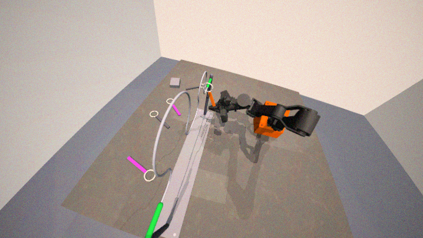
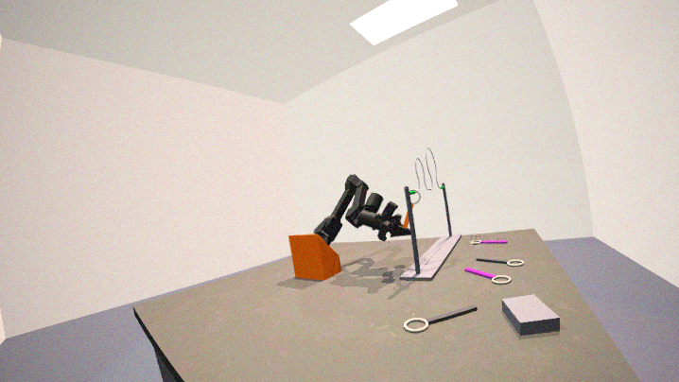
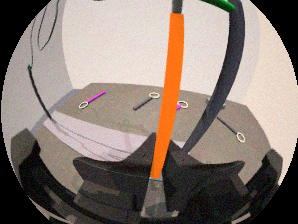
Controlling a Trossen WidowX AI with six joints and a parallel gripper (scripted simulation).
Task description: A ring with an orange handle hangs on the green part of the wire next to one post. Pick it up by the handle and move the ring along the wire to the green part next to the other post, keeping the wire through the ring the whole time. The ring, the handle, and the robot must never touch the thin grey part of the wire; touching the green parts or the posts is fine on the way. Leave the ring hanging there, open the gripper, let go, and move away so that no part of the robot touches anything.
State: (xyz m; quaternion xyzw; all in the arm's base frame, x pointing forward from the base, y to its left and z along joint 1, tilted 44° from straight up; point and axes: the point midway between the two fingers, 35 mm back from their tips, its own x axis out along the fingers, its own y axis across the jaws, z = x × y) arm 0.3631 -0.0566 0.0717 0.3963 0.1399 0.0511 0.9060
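Right now my gripper tip is 9 cm below the ring with orange handle. Also, from my gripper tip: grey block (34 cm to the right, 29 cm ahead, 13 cm below).
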